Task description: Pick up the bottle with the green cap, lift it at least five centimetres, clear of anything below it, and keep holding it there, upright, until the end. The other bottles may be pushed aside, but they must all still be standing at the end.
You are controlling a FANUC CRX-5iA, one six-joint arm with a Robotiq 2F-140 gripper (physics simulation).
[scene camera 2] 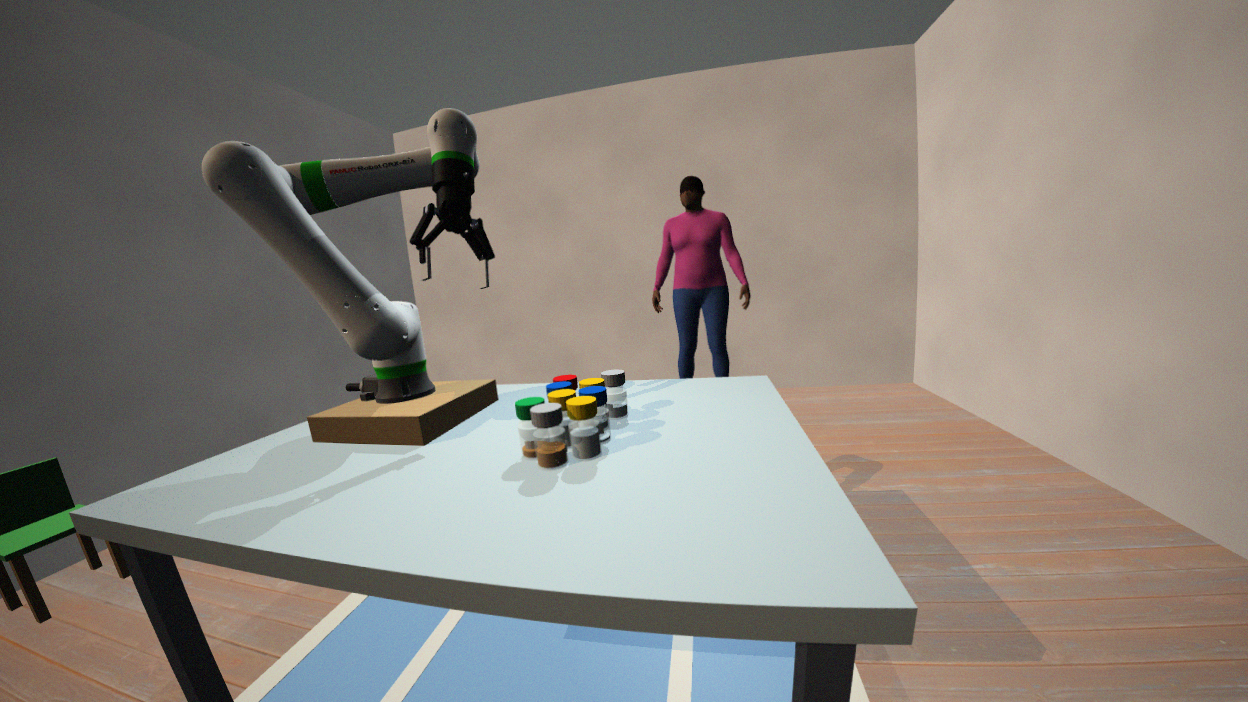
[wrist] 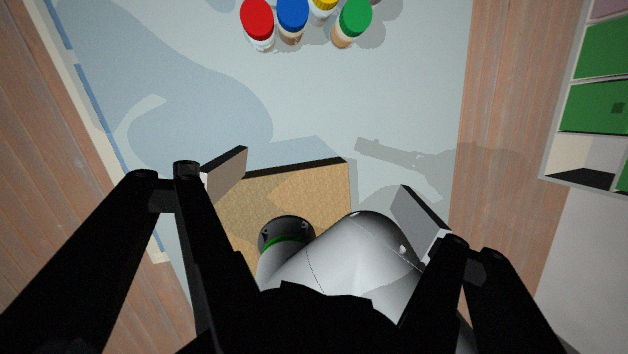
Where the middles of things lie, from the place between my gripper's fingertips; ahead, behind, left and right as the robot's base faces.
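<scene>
My gripper is 21 cm short of the green-capped bottle (scene camera 2: 525, 428), 13 cm to the left of the green-capped bottle and 28 cm above it. The blue-capped bottle (scene camera 2: 599, 392), I find, is far ahead of my hand, a little to the right of my hand and far below my hand.
</scene>
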